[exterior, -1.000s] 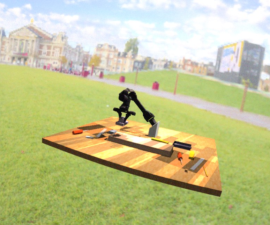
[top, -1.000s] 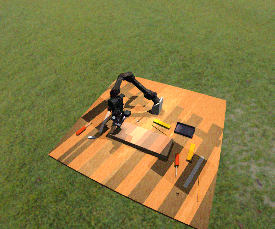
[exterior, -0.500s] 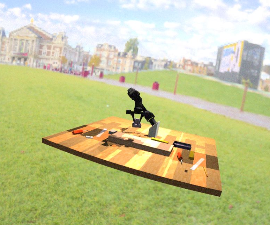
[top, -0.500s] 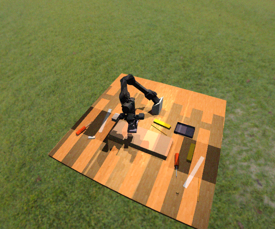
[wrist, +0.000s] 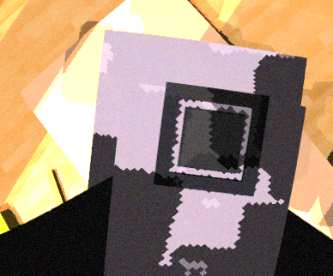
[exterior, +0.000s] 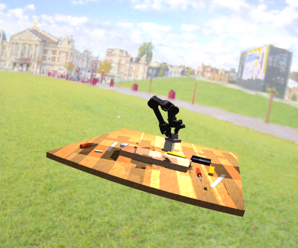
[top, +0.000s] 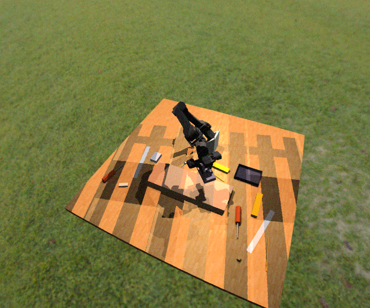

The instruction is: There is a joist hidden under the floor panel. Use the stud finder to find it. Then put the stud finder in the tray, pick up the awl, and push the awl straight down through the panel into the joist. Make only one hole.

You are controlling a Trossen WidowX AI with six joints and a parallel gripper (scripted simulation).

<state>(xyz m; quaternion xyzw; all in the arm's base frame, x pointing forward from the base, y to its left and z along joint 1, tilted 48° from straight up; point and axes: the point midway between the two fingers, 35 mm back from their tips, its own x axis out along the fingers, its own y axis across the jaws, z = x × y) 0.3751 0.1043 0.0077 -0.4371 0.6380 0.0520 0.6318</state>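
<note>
The dark tray lies 220 mm behind my gripper tip, 230 mm to the left of it and 180 mm below it. Also, from my gripper tip: stud finder: 20 mm above; awl: 180 mm behind, 200 mm to the right, 190 mm below; grey block: 140 mm behind, 410 mm to the right, 180 mm below.
</note>
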